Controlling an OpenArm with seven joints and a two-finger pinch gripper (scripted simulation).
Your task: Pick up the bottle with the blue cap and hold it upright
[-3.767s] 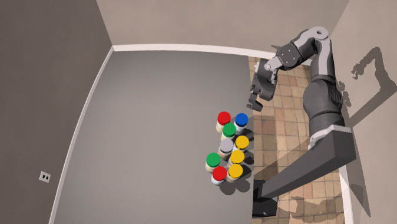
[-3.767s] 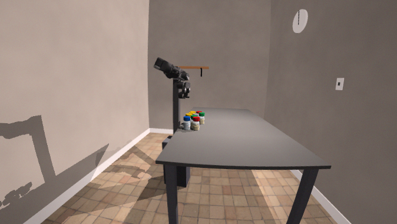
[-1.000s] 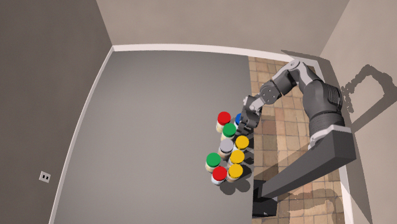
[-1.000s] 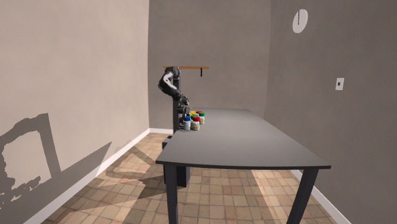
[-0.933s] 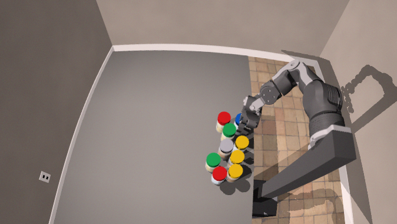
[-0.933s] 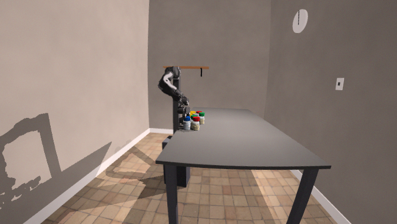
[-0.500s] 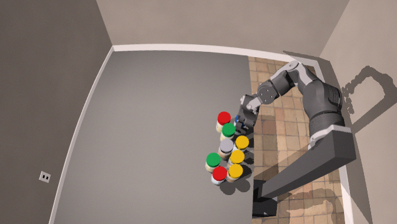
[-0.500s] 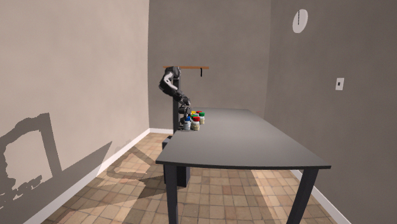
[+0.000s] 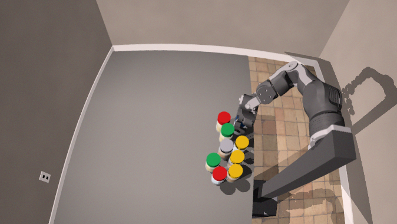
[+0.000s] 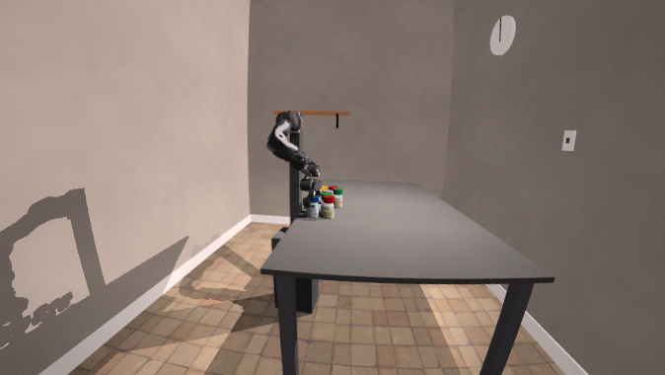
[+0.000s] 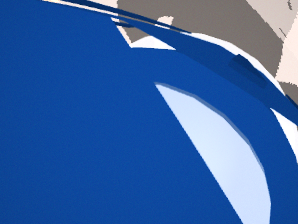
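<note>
The yellow-capped bottle is 11 cm to the left of my hand, 1 cm below it and 1 cm behind it. From my hand the other things lie so: red-capped bottle 25 cm to the left, 6 cm ahead, 1 cm below; grey-capped bottle 13 cm to the left, 5 cm ahead, 1 cm below.
</note>
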